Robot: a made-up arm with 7 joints.
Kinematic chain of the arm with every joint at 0, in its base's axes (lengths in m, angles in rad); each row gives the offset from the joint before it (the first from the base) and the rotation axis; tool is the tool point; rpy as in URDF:
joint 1: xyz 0 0 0.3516 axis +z
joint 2: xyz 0 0 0 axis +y
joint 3: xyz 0 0 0.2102 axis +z
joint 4: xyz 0.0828 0 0 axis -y
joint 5: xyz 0.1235 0 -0.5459 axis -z
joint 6: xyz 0 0 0 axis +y
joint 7: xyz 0.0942 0 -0.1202 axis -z
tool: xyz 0 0 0 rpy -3.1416 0 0
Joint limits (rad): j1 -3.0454..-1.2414 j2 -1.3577..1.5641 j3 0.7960..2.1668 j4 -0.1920..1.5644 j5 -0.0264..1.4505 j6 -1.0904..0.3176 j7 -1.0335..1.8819
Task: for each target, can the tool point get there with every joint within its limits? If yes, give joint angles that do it. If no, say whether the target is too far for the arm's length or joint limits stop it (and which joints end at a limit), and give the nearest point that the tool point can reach.
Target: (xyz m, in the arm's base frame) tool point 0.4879 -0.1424 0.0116
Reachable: yes | joints -1.8902 -0.4159 1.9843 0.3752 0.5571 -0.2340 1.6273
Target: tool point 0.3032 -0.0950 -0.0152
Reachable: yes | joints -1.8300 -0.2540 2.0495 -0.0350 0.5273 -0.8125 -0.5821
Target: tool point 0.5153 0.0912 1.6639
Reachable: no: too far | nearest point 0.4574 0.0809 1.0540 | short by 0.613 m
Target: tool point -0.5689 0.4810 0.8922
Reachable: no: joint limits stop it (at a limit: joint 1, joint 2, joint 3, joint 4, joint 5) | nearest point -0.3942 -0.0150 0.4601 | short by 0.681 m
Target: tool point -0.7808 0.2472 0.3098
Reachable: no: joint limits stop it (at a limit: joint 1, joint 3, joint 4, joint 5) | nearest point -0.4803 -0.0400 0.3249 | short by 0.416 m
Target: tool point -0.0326 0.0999 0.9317
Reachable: no: joint limits stop it (at a limit: joint 1, joint 3, joint 4, joint 5, joint 6) | nearest point 0.2717 0.2119 0.9735 | short by 0.327 m
